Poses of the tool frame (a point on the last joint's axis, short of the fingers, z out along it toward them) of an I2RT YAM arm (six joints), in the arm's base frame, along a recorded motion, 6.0 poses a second.
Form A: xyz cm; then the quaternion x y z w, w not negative.
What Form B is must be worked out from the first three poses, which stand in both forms.
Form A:
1: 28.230 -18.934 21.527 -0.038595 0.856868 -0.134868 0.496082
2: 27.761 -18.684 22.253 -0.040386 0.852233 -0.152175 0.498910
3: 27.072 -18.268 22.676 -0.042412 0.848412 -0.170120 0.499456
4: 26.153 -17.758 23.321 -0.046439 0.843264 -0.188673 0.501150
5: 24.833 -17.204 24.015 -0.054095 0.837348 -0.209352 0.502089
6: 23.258 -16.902 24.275 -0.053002 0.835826 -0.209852 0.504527
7: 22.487 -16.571 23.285 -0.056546 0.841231 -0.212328 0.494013
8: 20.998 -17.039 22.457 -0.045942 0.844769 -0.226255 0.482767
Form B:
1: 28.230 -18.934 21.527 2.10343 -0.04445 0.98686 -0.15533
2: 27.761 -18.684 22.253 2.09691 -0.04660 0.98336 -0.17559
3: 27.072 -18.268 22.676 2.09565 -0.04896 0.97931 -0.19637
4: 26.153 -17.758 23.321 2.09174 -0.05366 0.97447 -0.21803
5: 24.833 -17.204 24.015 2.08957 -0.06255 0.96824 -0.24208
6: 23.258 -16.902 24.275 2.08392 -0.06139 0.96807 -0.24305
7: 22.487 -16.571 23.285 2.10819 -0.06504 0.96754 -0.24421
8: 20.998 -17.039 22.457 2.13397 -0.05246 0.96462 -0.25836
